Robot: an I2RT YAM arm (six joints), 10 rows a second.
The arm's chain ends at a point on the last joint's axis. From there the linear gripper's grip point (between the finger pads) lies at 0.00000 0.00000 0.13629 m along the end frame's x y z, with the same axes.
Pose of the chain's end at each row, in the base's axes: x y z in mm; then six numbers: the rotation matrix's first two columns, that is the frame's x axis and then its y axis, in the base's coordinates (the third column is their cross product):
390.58, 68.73, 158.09, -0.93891, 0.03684, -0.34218, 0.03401, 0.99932, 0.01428
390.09, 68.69, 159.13, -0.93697, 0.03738, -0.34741, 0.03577, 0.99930, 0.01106
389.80, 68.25, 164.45, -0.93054, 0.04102, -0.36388, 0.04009, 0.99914, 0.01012
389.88, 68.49, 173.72, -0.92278, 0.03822, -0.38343, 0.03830, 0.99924, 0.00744
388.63, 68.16, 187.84, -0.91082, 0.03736, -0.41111, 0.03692, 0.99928, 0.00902
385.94, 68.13, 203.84, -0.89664, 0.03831, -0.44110, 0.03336, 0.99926, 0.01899
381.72, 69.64, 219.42, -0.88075, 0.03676, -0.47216, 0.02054, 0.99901, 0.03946
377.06, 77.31, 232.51, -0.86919, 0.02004, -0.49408, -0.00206, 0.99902, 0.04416
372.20, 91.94, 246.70, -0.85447, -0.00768, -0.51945, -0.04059, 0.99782, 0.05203
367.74, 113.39, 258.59, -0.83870, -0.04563, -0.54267, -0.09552, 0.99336, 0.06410
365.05, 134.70, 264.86, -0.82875, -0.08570, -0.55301, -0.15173, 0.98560, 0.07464
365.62, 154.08, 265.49, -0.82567, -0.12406, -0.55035, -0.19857, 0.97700, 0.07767
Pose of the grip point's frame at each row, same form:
437.26, 68.97, 30.04, -0.93891, 0.03684, -0.34218, 0.03401, 0.99932, 0.01428
437.46, 68.41, 31.34, -0.93697, 0.03738, -0.34741, 0.03577, 0.99930, 0.01106
439.41, 67.55, 37.51, -0.93054, 0.04102, -0.36388, 0.04009, 0.99914, 0.01012
442.14, 67.42, 47.85, -0.92278, 0.03822, -0.38343, 0.03830, 0.99924, 0.00744
444.67, 67.21, 63.61, -0.91082, 0.03736, -0.41111, 0.03692, 0.99928, 0.00902
446.11, 68.45, 81.55, -0.89664, 0.03831, -0.44110, 0.03336, 0.99926, 0.01899
446.20, 73.05, 99.40, -0.88075, 0.03676, -0.47216, 0.02054, 0.99901, 0.03946
444.45, 82.68, 114.17, -0.86919, 0.02004, -0.49408, -0.00206, 0.99902, 0.04416
442.79, 100.87, 130.46, -0.85447, -0.00768, -0.51945, -0.04059, 0.99782, 0.05203
440.81, 127.78, 144.45, -0.83870, -0.04563, -0.54267, -0.09552, 0.99336, 0.06410
438.46, 154.57, 151.76, -0.82875, -0.08570, -0.55301, -0.15173, 0.98560, 0.07464
437.59, 177.71, 152.19, -0.82567, -0.12406, -0.55035, -0.19857, 0.97700, 0.07767

